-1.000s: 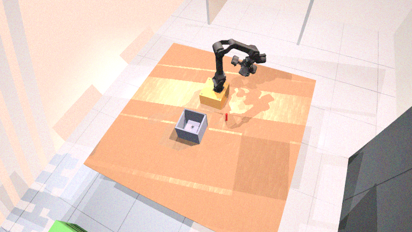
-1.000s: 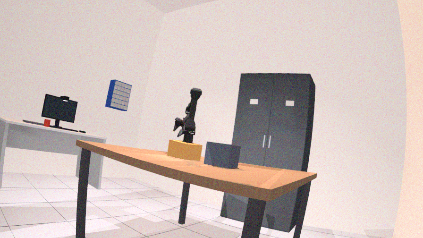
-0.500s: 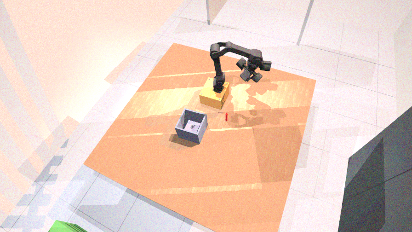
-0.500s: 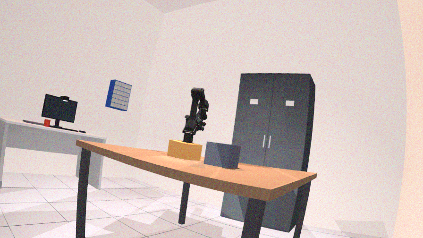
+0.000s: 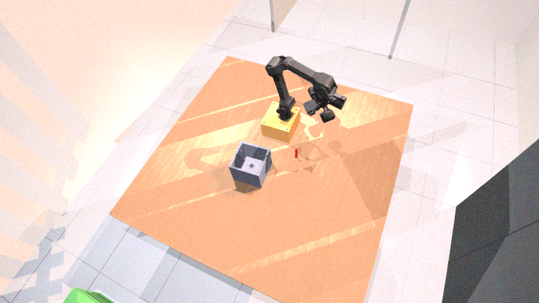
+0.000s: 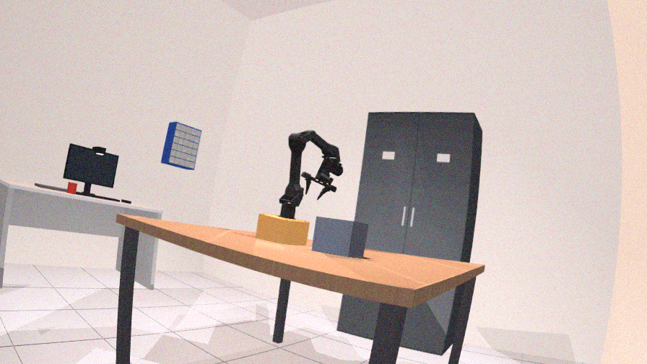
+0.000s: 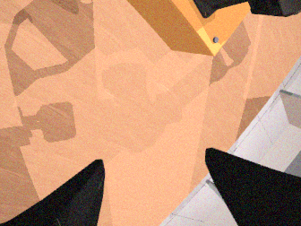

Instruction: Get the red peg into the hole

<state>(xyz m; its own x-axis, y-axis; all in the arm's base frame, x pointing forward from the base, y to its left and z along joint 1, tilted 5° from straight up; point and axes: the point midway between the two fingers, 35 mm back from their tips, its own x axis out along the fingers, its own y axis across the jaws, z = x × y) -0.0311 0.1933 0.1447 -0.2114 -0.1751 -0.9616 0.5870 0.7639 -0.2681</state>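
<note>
The red peg is 170 mm ahead of my gripper tip, 40 mm to the right of it and 200 mm below it. From my gripper tip the other things lie so: pale plate 360 mm ahead, 200 mm to the right, 190 mm below.
</note>
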